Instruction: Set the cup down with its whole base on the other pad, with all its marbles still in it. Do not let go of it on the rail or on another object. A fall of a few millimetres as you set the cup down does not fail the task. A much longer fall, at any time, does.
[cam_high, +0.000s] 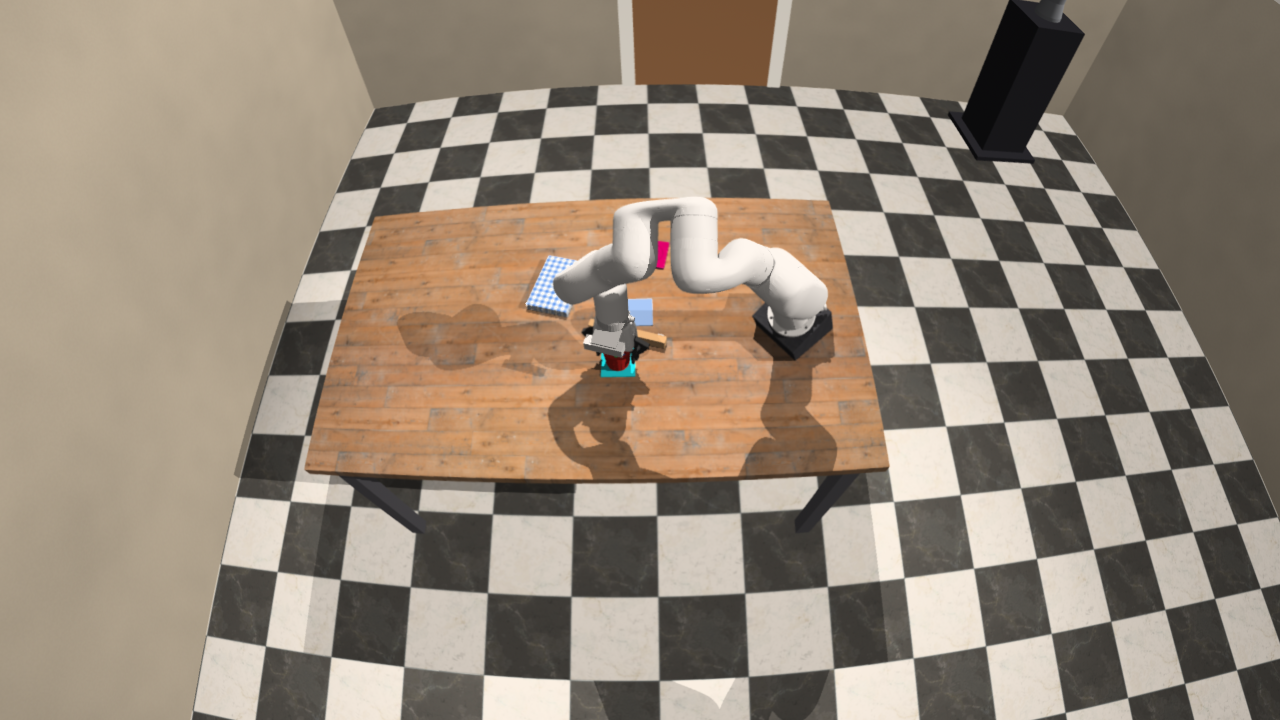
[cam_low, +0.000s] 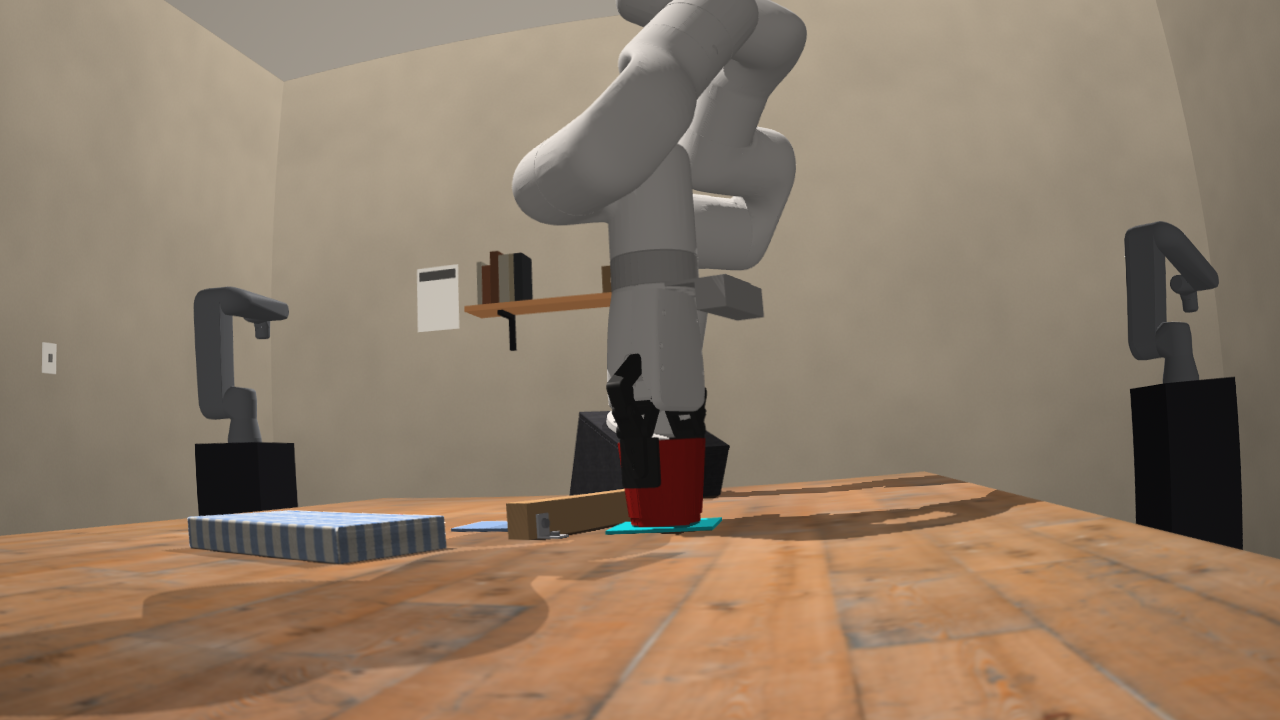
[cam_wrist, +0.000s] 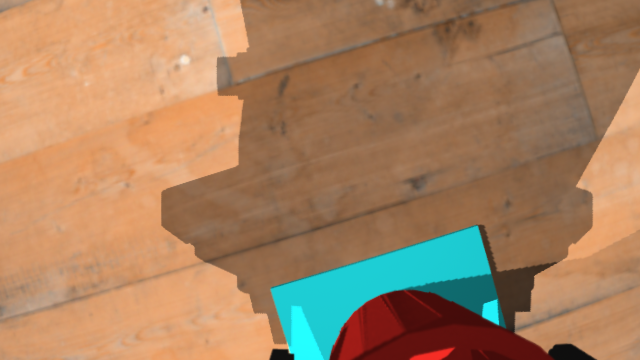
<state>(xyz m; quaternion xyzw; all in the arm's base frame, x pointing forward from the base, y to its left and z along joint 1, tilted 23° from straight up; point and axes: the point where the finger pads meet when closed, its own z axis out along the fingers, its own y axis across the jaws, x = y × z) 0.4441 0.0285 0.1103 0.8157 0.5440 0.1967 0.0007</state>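
The red cup is 2 cm below my hand. Also, from my hand: red marble (3 cm below, 1 cm behind); blue marble (3 cm below, 2 cm behind, 1 cm to the right); green marble (3 cm below, 1 cm to the right).
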